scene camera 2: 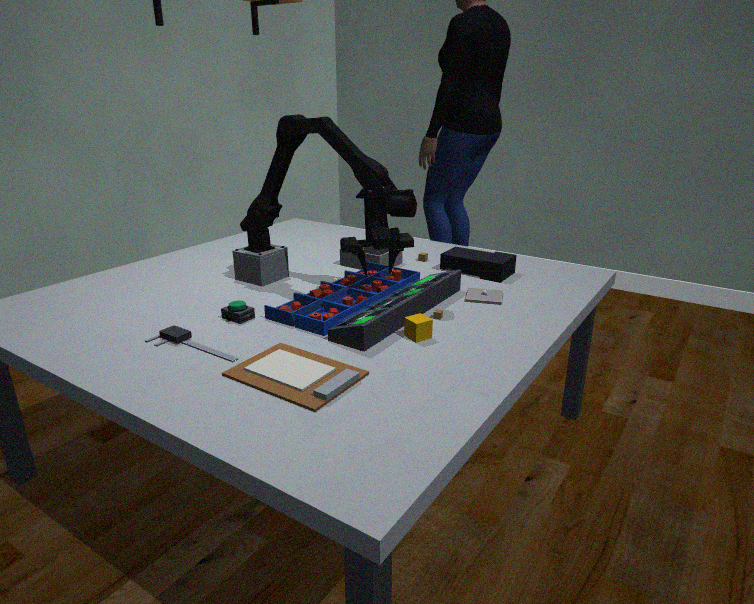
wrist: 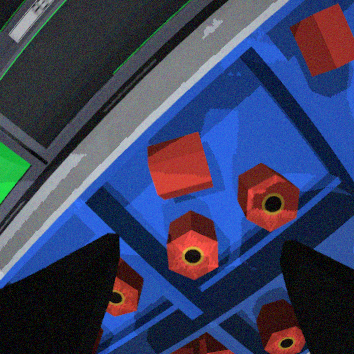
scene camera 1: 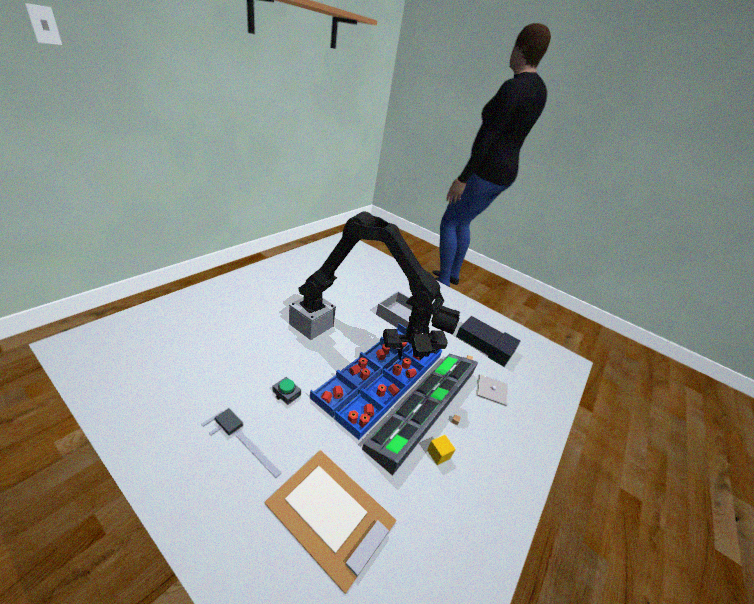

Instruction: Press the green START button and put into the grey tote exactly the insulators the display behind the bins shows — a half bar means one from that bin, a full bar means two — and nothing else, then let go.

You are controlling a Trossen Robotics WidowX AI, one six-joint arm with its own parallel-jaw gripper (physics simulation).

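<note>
My gripper (scene camera 1: 412,353) (scene camera 2: 378,271) (wrist: 201,248) is open and empty, pointing down over the far end of the blue bins (scene camera 1: 345,425) (scene camera 2: 314,325). In the wrist view one red insulator (wrist: 193,256) stands between and ahead of the fingertips; another red insulator (wrist: 270,200) and a lying insulator (wrist: 180,165) share its compartment. The dark display (scene camera 1: 385,458) (scene camera 2: 349,337) along the bins shows three green patches; their exact bar sizes are hard to read. The green START button (scene camera 1: 286,385) (scene camera 2: 237,305) is near the bins. The grey tote (scene camera 1: 387,315) (scene camera 2: 345,257) is partly hidden behind the arm.
A black box (scene camera 1: 487,340) (scene camera 2: 477,262) stands beyond the display. A yellow cube (scene camera 1: 441,449) (scene camera 2: 418,327), a flat plate (scene camera 1: 492,390) (scene camera 2: 483,296), a clipboard (scene camera 1: 325,507) (scene camera 2: 289,368) and a caliper (scene camera 1: 229,421) (scene camera 2: 175,334) lie around. A person (scene camera 1: 512,125) (scene camera 2: 473,69) stands behind the table.
</note>
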